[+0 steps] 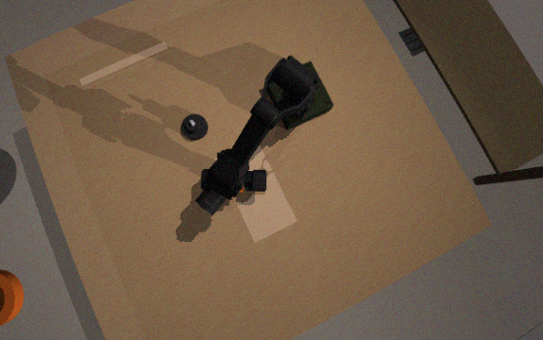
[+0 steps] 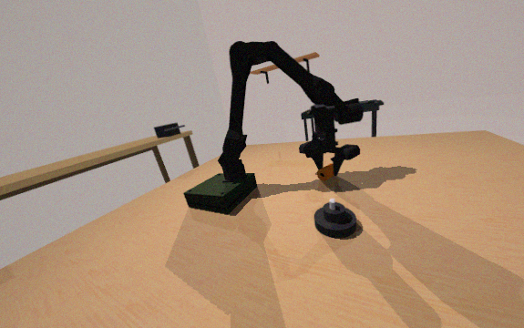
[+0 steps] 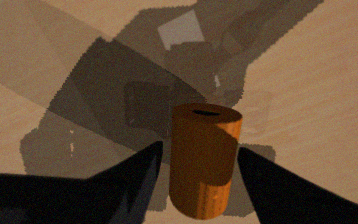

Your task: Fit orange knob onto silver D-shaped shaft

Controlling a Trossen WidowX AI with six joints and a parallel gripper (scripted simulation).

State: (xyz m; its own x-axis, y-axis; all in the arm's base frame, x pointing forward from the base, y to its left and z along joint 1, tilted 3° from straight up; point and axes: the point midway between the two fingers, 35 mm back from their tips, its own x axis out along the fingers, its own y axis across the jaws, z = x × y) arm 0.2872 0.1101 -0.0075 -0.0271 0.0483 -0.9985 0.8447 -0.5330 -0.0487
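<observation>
My gripper tip is 1 cm short of the orange knob, 1 cm to the right of it and 1 cm below it. From my gripper tip the other things lie so: black round pedestal (2 cm ahead, 23 cm to the right, 2 cm above).
</observation>
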